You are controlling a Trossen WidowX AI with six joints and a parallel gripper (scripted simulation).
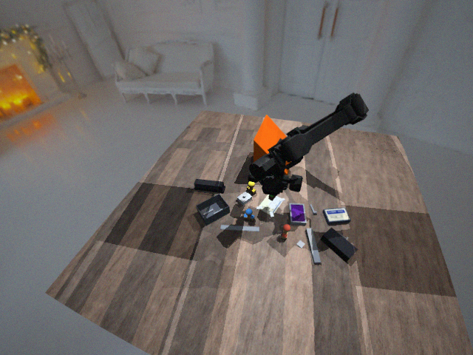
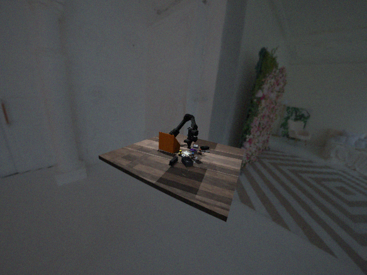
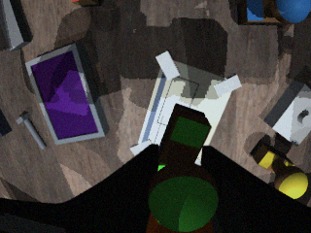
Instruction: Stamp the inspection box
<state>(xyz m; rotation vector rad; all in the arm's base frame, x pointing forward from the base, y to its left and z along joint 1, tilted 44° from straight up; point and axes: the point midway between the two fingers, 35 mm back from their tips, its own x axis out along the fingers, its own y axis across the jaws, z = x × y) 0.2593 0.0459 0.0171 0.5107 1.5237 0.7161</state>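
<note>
My gripper tip is now 90 mm short of the blue-knobbed stamp, 70 mm above it and 60 mm to the left of it. Round my gripper tip: yellow-knobbed stamp 110 mm to the right, 70 mm below, 40 mm behind; cream card 90 mm below, 10 mm to the right, 10 mm behind; green-knobbed stamp right at my gripper tip.
</note>
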